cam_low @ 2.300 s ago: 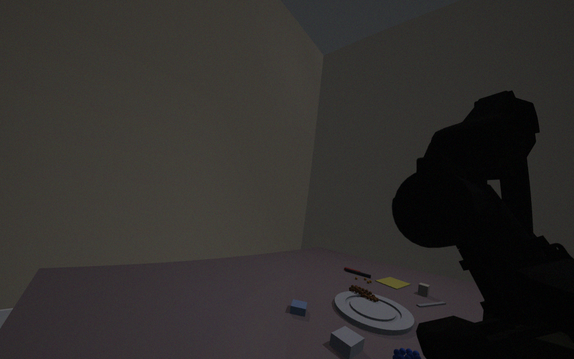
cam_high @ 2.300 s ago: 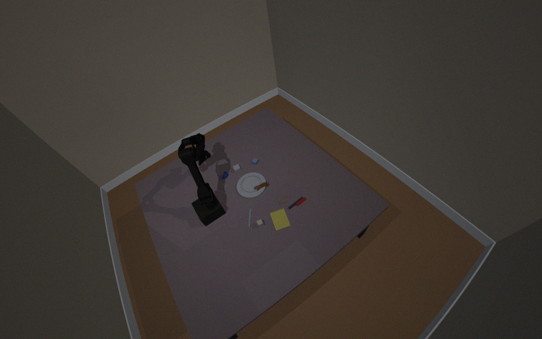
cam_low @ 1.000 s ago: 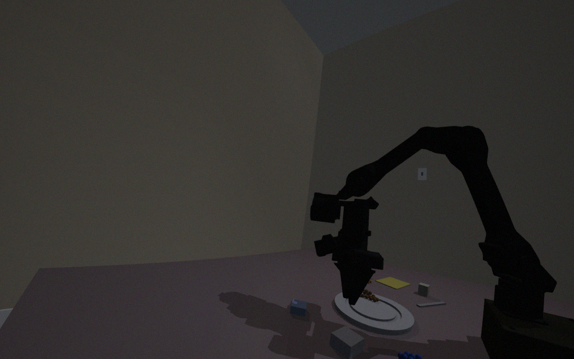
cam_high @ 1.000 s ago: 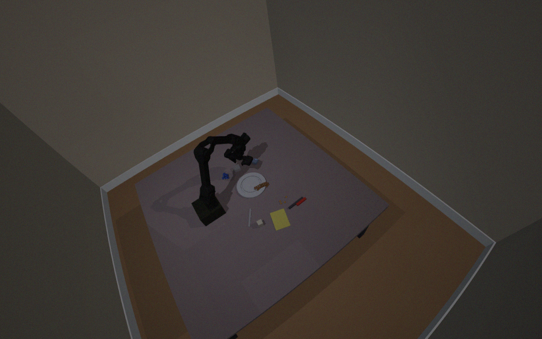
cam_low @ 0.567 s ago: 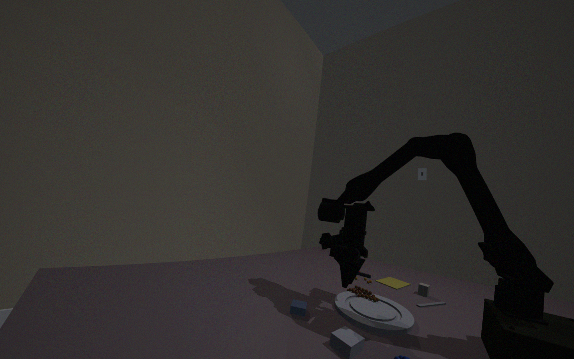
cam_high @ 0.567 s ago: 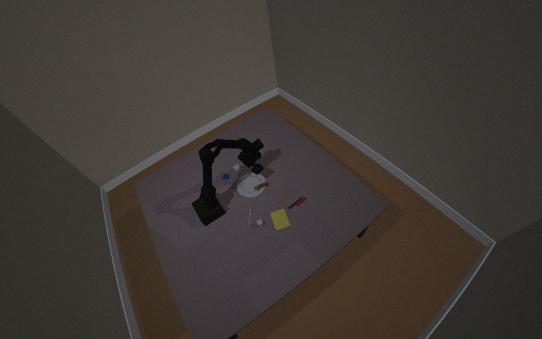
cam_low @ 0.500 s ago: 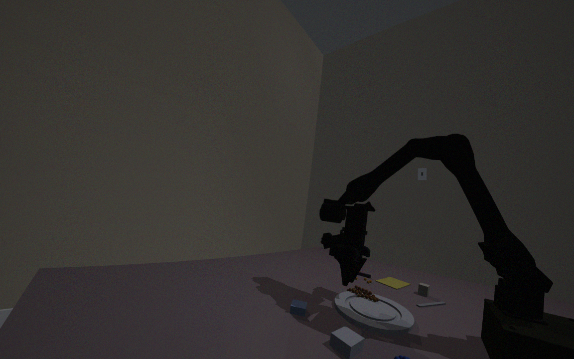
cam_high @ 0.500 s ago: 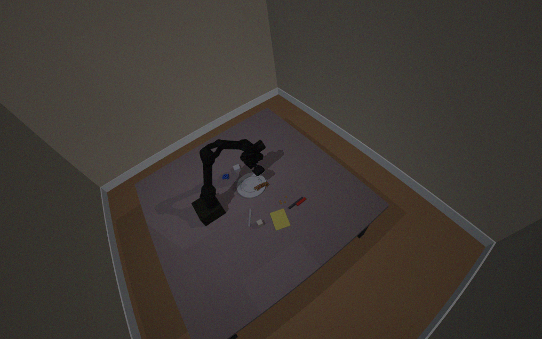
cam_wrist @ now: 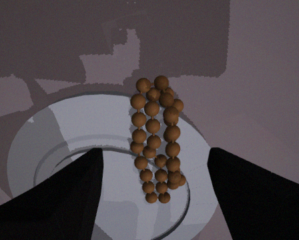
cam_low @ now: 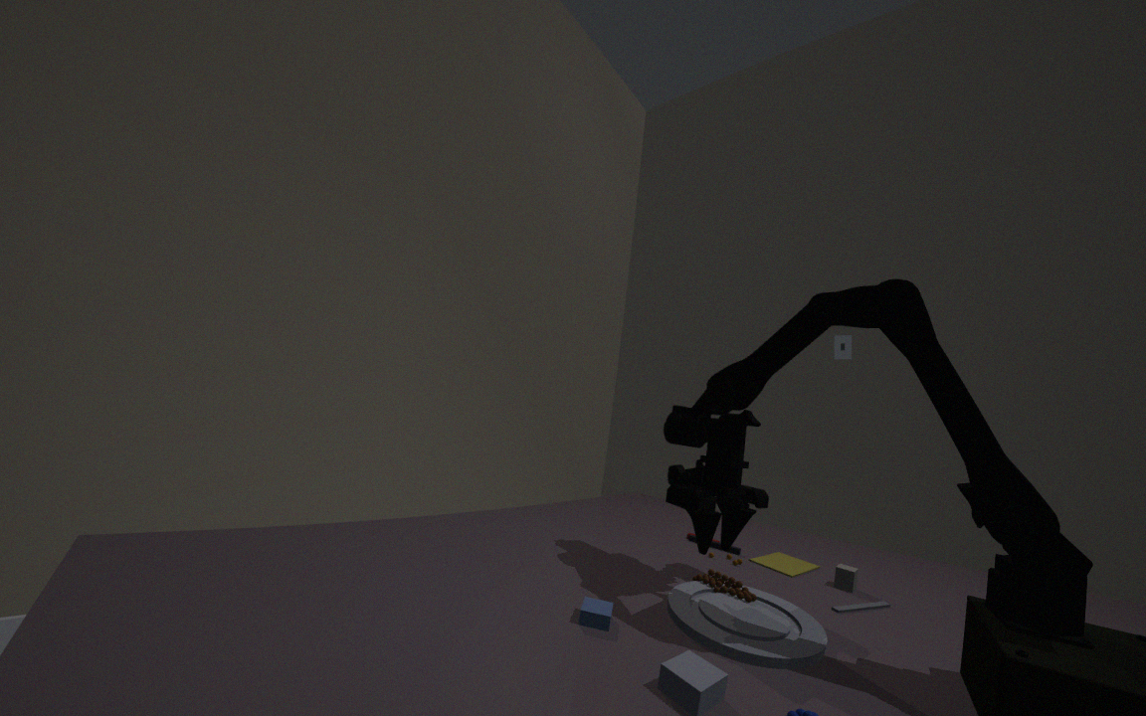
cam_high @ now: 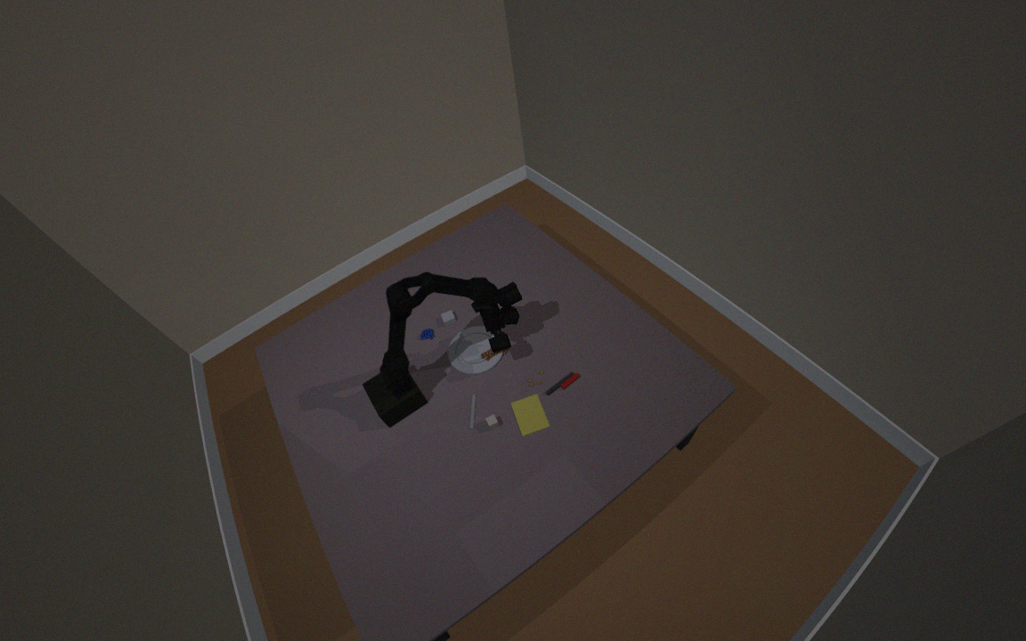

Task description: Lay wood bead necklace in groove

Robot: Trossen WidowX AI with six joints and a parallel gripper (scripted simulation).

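My gripper tip is 60 mm past the round bead board, 60 mm to the right of it and 50 mm above it. Also, from my gripper tip: grey block (50 mm behind, 250 mm to the left, 50 mm below); then blue block (80 mm ahead, 200 mm to the left, 50 mm below); then thin stick (220 mm behind, 120 mm to the right, 60 mm below).
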